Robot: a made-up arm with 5 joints. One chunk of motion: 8 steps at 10 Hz.
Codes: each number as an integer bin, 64 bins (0 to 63) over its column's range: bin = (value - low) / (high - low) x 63, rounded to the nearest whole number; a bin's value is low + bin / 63 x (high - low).
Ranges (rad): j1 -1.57..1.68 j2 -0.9..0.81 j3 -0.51..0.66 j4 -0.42..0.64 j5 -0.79..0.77
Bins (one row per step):
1: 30 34 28 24 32
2: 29 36 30 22 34
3: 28 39 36 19 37
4: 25 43 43 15 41
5: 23 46 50 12 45
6: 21 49 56 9 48
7: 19 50 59 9 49
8: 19 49 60 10 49
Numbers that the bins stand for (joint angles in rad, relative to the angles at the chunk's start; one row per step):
1: -0.0224 0.0229 0.0100 -0.0162 0.0024
2: -0.0740 0.0771 0.0471 -0.0498 0.0519
3: -0.1256 0.1586 0.1586 -0.1003 0.1262
4: -0.2803 0.2671 0.2886 -0.1676 0.2252
5: -0.3835 0.3486 0.4186 -0.2181 0.3243
6: -0.4867 0.4300 0.5300 -0.2686 0.3986
7: -0.5898 0.4571 0.5857 -0.2686 0.4233
8: -0.5898 0.4300 0.6043 -0.2517 0.4233

